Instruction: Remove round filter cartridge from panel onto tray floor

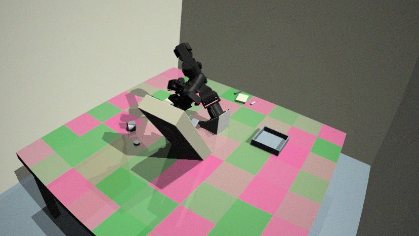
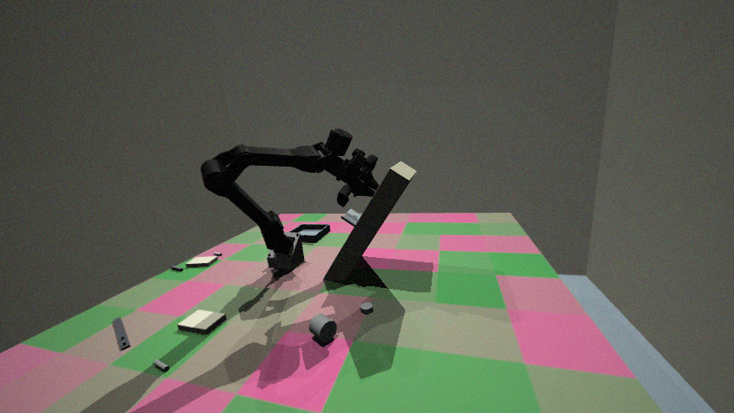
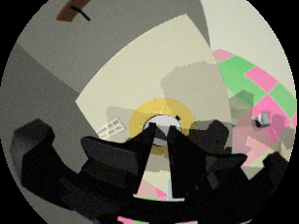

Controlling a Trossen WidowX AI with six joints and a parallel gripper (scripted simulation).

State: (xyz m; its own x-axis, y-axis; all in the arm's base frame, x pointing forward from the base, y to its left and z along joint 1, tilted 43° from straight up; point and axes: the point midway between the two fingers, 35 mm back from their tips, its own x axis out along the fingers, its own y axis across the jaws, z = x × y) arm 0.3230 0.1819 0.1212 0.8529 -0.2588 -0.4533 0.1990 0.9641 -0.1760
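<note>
My gripper tip is 10 mm short of the round filter cartridge and 10 mm above it. Also, from my gripper tip: small disc: 240 mm below, 220 mm to the right, 30 mm ahead; tray: 470 mm behind, 240 mm below, 210 mm to the left; beige service panel: 80 mm below, 40 mm behind, 10 mm to the right.
</note>
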